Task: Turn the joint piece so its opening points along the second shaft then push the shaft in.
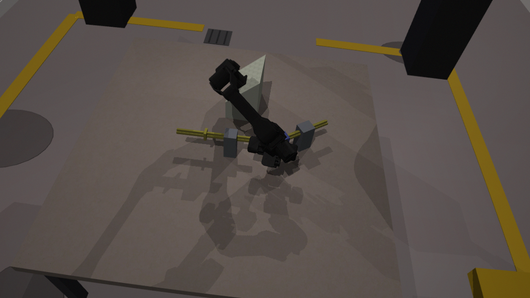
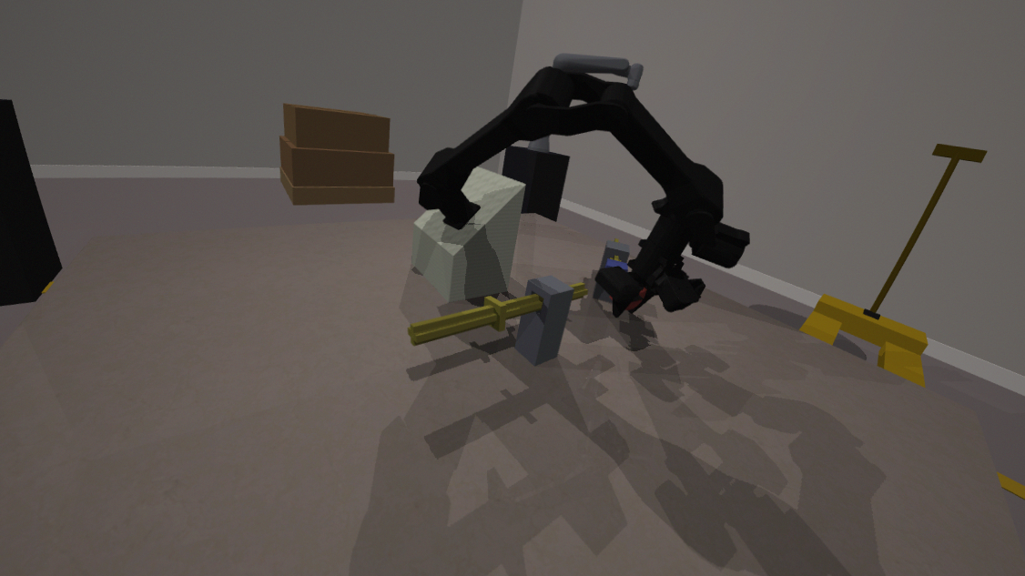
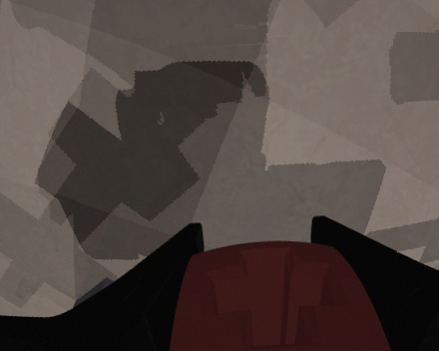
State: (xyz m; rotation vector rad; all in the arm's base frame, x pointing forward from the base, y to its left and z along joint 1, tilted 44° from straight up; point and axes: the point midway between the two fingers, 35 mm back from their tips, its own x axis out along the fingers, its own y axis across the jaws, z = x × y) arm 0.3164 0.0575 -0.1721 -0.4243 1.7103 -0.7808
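The red joint piece lies 10 mm behind my gripper tip and 40 mm above it.
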